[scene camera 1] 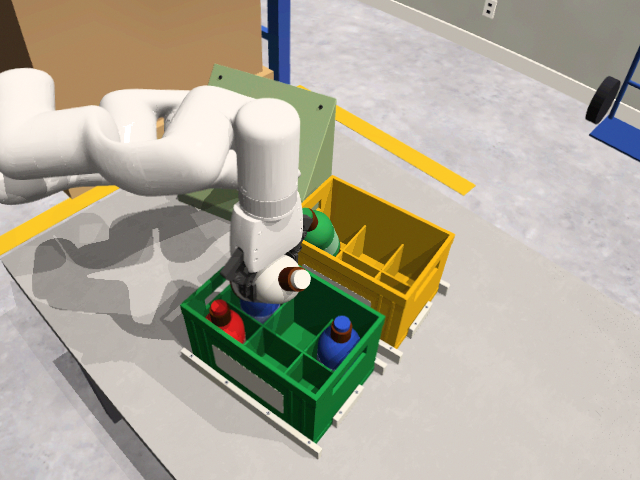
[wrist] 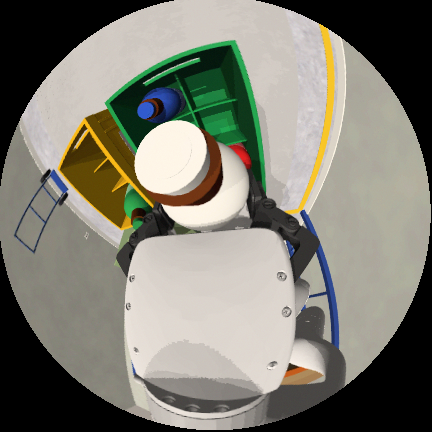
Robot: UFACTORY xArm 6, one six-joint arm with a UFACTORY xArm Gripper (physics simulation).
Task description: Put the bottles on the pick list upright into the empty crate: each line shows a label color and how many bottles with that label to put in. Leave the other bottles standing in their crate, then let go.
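Frame: origin at the arm's base, x ahead, y left, z up, level; millimetres.
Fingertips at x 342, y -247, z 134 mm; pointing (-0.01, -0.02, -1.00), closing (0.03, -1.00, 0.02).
Offsets run from my fingertips to a thing's middle. "*": to the spot under its first point.
My gripper (scene camera 1: 272,273) (wrist: 207,184) is shut on a white bottle {13 mm ahead, 1 mm left, 17 mm up} (scene camera 1: 269,287) (wrist: 231,210) with a brown neck band, held tilted above the green crate {13 mm ahead, 13 mm left, 162 mm down} (scene camera 1: 305,408) (wrist: 242,90), at its back left in the scene view. In that crate stand a red bottle {70 mm back, 51 mm right, 164 mm down} (scene camera 1: 231,329) (wrist: 242,156) at the front left, a blue bottle {88 mm ahead, 75 mm left, 164 mm down} (scene camera 1: 337,348) (wrist: 168,102) at the right and another blue bottle {87 mm back, 45 mm left, 164 mm down} (scene camera 1: 258,308) under the white one, partly hidden. The yellow crate {19 mm back, 243 mm left, 162 mm down} (scene camera 1: 392,222) (wrist: 95,187) holds a green bottle {91 mm back, 182 mm left, 90 mm down} (scene camera 1: 323,233) (wrist: 134,201) at its left end. No pick list text is readable.
A sloped green board (scene camera 1: 273,90) stands behind the crates, partly hidden by the arm. White strips {* 32 mm ahead, 83 mm right, 220 mm down} (scene camera 1: 248,397) edge the crates on the table. Large brown boxes (scene camera 1: 144,41) and a blue post (scene camera 1: 279,41) stand behind; a blue hand truck (scene camera 1: 620,126) (wrist: 40,210) stands farther off.
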